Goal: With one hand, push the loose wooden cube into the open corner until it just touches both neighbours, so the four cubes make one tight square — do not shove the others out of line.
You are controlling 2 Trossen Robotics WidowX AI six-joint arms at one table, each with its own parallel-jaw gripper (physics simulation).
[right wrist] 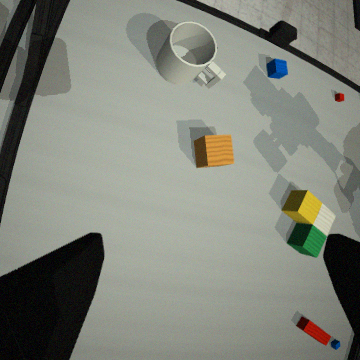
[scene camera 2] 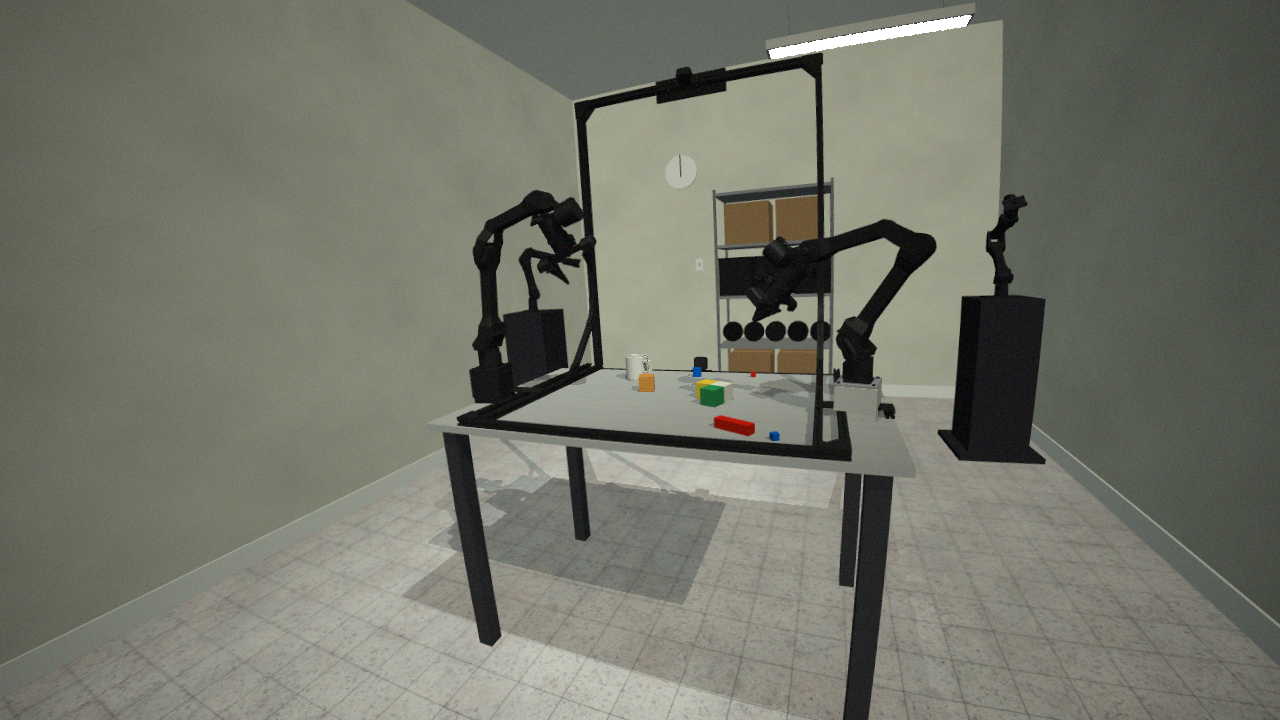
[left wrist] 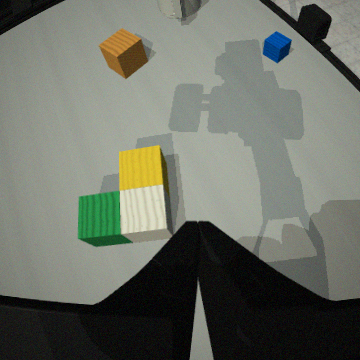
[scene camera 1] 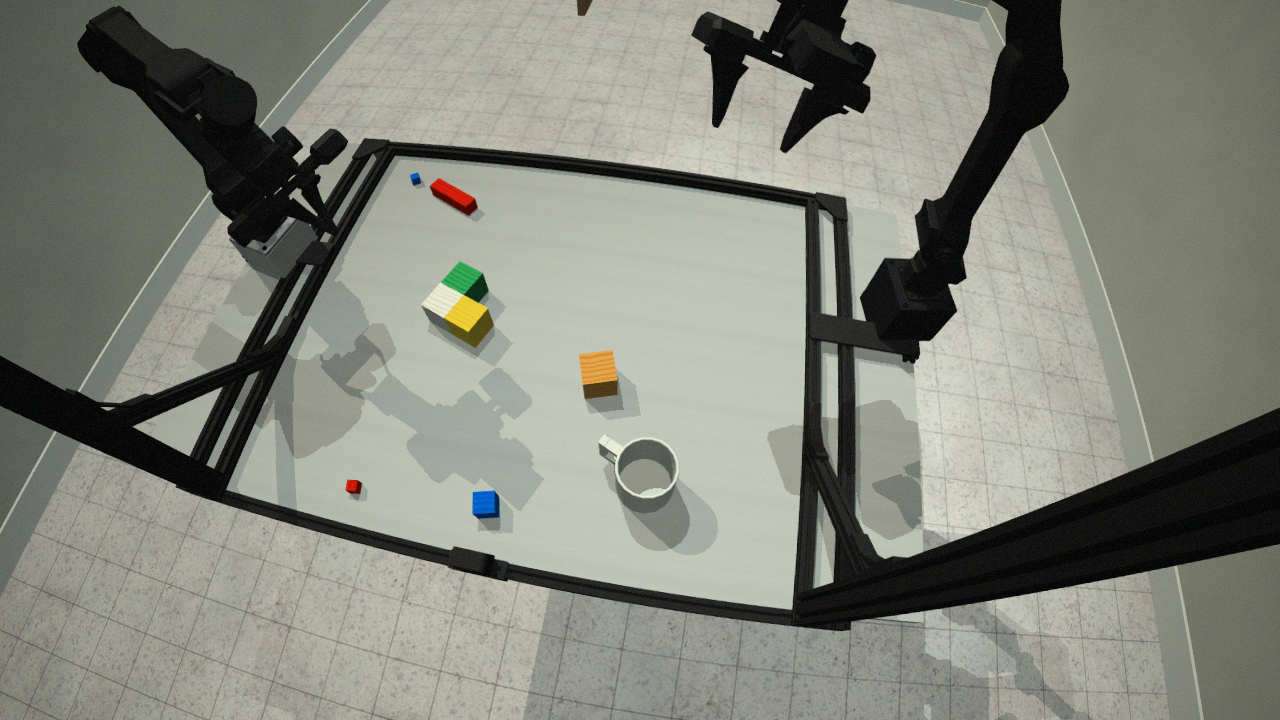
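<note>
The loose orange cube (scene camera 1: 597, 373) (scene camera 2: 646, 383) (left wrist: 122, 52) (right wrist: 215, 151) stands apart from the other three. The white cube (scene camera 1: 440, 301) (left wrist: 143, 209) (right wrist: 325, 218) touches the green cube (scene camera 1: 463, 279) (scene camera 2: 711, 395) (left wrist: 100, 215) (right wrist: 307, 241) and the yellow cube (scene camera 1: 468, 315) (left wrist: 141, 168) (right wrist: 302, 206) in an L. The L's open corner lies between green and yellow, on the side opposite white. My left gripper (scene camera 2: 759, 316) (left wrist: 196, 232) is shut and empty, raised above the table, away from the orange cube. My right gripper (scene camera 1: 750, 137) (right wrist: 215, 246) is open and empty, high up.
A white mug (scene camera 1: 646, 470) (scene camera 2: 636, 366) (right wrist: 187, 52) stands near the orange cube. A blue cube (scene camera 1: 485, 504) and a small red cube (scene camera 1: 353, 486) lie near the front edge. A red bar (scene camera 1: 453, 196) and a tiny blue cube (scene camera 1: 415, 179) lie at the back left in scene camera 1.
</note>
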